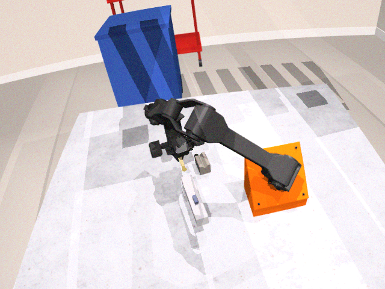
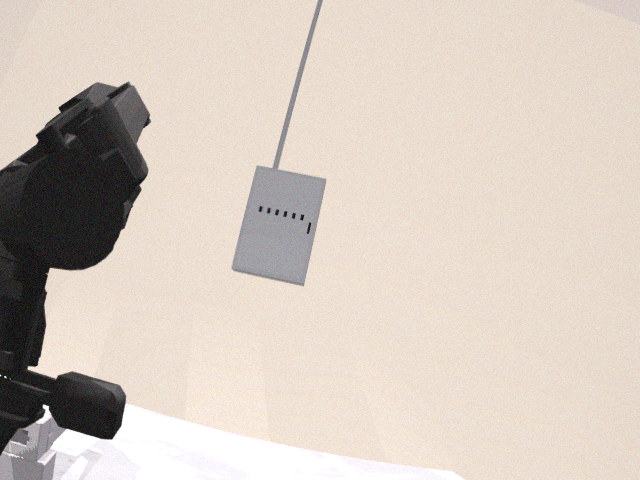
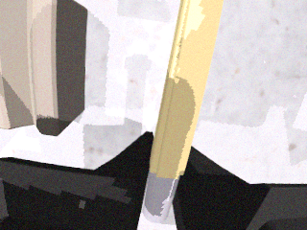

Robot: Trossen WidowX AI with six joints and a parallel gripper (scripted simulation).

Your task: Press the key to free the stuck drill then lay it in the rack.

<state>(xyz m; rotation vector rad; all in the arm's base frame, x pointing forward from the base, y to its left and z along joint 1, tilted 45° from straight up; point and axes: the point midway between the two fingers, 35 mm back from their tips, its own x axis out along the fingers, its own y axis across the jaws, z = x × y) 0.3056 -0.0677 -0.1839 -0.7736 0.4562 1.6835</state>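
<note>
Now: the yellow drill 10 mm behind my gripper tip, 40 mm to the left of it and 40 mm above it. Also, from my gripper tip: small blue key 60 mm behind, 220 mm to the left, 20 mm above; then housing block 50 mm behind, 200 mm to the left, 20 mm above.
</note>
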